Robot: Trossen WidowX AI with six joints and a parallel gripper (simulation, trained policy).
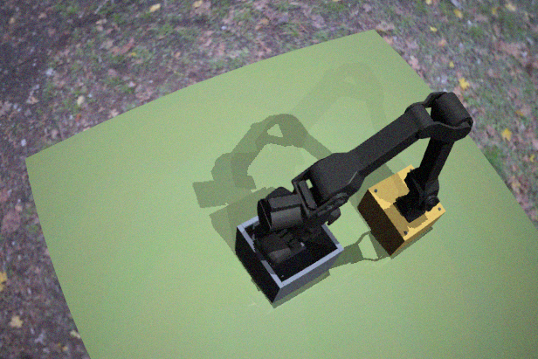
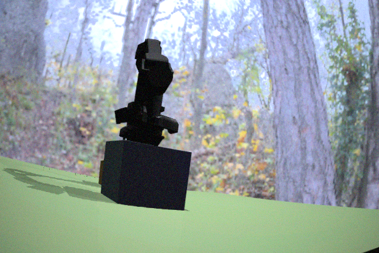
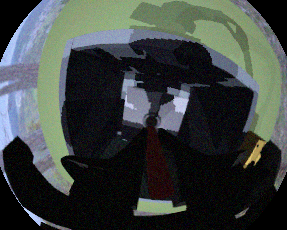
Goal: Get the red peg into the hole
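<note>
Now: the red peg 20 mm above my gripper tip and 10 mm to the left of it. The rest, counted from my gripper tip: grey plate: 50 mm below.
</note>
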